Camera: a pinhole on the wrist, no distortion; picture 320 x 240 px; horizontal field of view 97.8 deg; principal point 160.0 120.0 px. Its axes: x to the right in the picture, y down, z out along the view. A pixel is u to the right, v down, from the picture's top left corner.
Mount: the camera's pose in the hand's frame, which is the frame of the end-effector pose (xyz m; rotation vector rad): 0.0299 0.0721 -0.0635 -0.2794 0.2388 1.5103
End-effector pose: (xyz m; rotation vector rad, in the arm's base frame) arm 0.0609 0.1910 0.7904 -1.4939 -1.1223 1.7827
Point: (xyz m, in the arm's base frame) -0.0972 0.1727 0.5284
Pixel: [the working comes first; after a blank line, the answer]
In the camera's frame: 0.0757 -0.1251 0.2466

202.9 49.2
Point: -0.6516 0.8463 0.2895
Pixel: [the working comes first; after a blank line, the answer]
In the camera's frame: -0.1777 -0.9512 0.5140

outside the picture
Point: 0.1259 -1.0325 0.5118
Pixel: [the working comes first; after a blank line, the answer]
In the camera's frame: 0.6007 0.9400 0.5509

outside the picture
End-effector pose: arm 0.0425 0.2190 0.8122 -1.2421 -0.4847 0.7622
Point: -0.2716 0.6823 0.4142
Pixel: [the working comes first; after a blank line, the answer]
In the camera's frame: 0.2741 -0.1312 0.5979

224.0 89.4
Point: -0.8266 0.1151 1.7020
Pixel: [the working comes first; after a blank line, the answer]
In the camera's frame: -0.9945 0.6925 0.5797

outside the picture
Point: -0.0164 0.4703 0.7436
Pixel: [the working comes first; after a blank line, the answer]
In the camera's frame: -0.0368 -0.1288 0.2488

139.3 47.7
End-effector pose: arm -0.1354 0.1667 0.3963 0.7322 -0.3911 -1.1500
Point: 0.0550 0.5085 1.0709
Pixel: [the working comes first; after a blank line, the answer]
In the camera's frame: 0.4523 0.3419 0.4989

286.5 215.7
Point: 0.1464 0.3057 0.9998
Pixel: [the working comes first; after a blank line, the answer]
In the camera's frame: 0.4475 0.1150 0.4441

300.7 156.1
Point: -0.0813 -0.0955 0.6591
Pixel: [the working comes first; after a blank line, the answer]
In the camera's frame: -0.0007 -0.2166 0.3098

159.7 22.4
